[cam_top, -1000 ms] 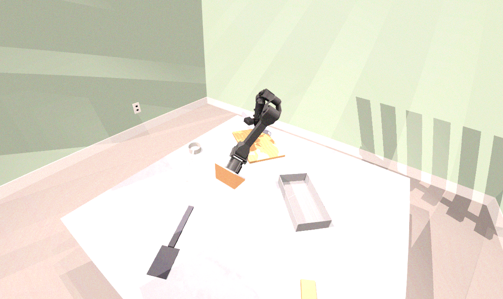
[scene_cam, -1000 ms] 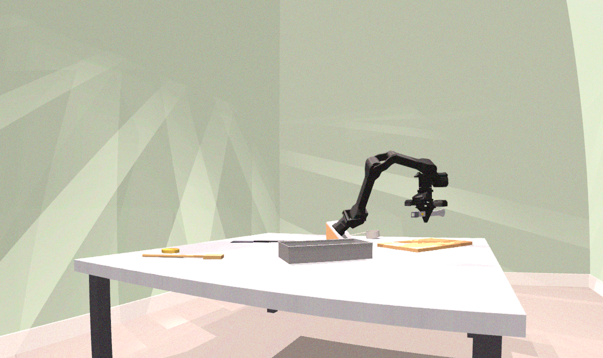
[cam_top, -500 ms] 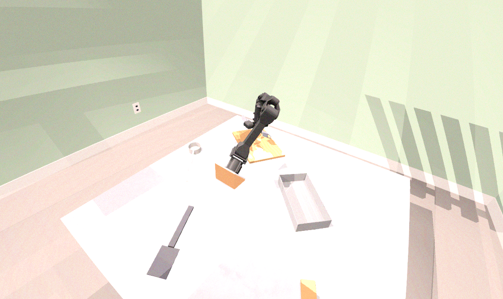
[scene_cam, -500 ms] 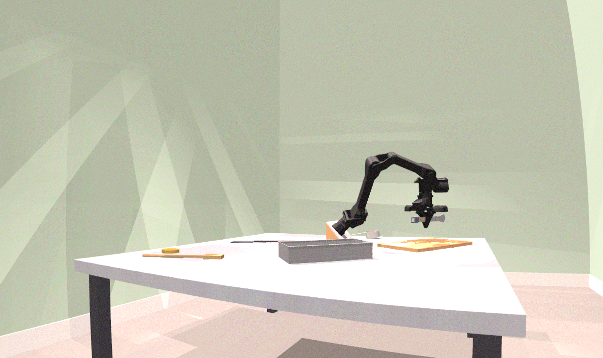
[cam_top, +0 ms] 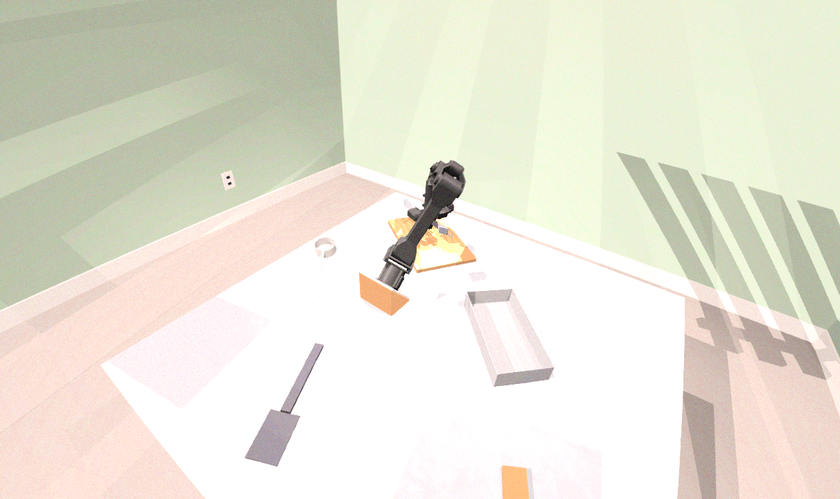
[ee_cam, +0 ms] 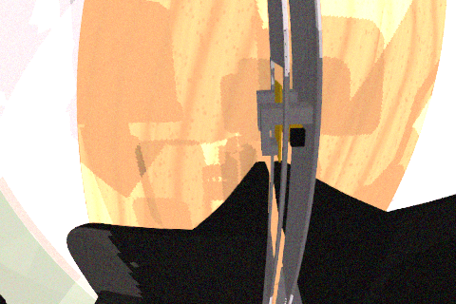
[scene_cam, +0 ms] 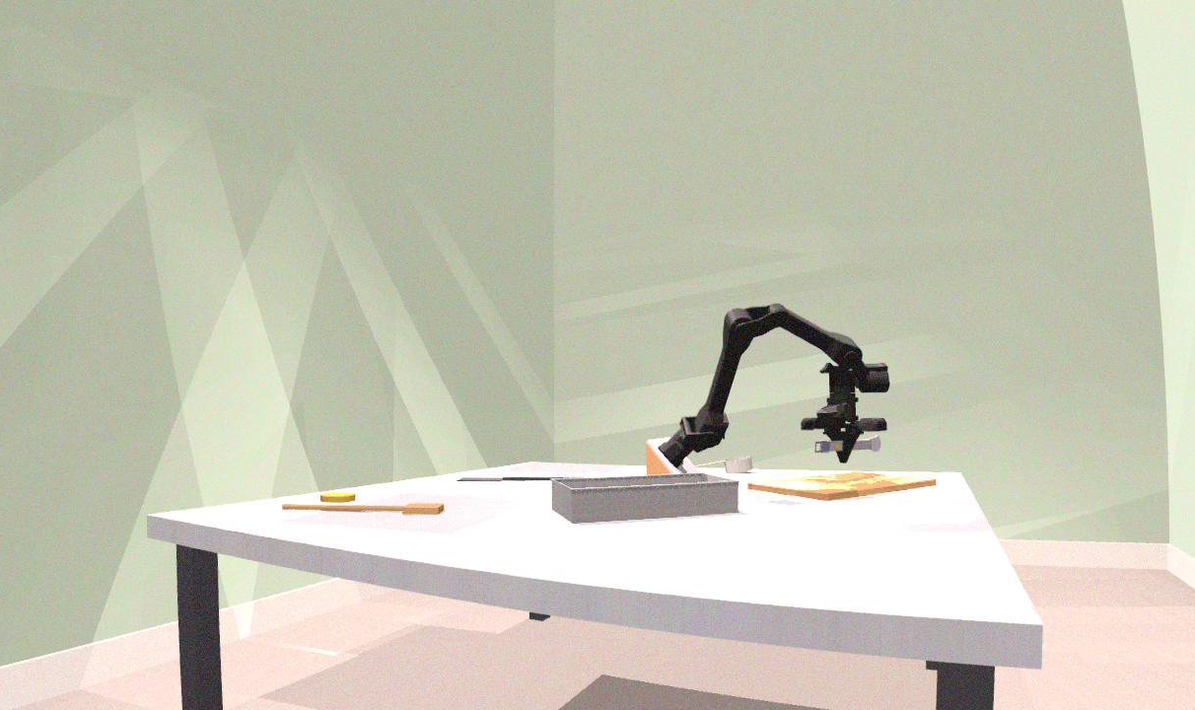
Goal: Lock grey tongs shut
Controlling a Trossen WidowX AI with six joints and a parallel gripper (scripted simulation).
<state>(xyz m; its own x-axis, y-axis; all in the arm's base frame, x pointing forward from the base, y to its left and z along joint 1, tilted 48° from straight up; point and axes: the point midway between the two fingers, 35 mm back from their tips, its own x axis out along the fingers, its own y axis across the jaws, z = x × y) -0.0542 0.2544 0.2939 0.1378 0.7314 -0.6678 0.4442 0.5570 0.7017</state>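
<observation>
Right now the wooden board is 50 mm below my gripper tip. From my gripper tip the other things lie so: dark spatula: 50 mm ahead, 800 mm to the right, 50 mm below; then grey roasting tin: 420 mm ahead, 340 mm to the right, 30 mm below.
</observation>
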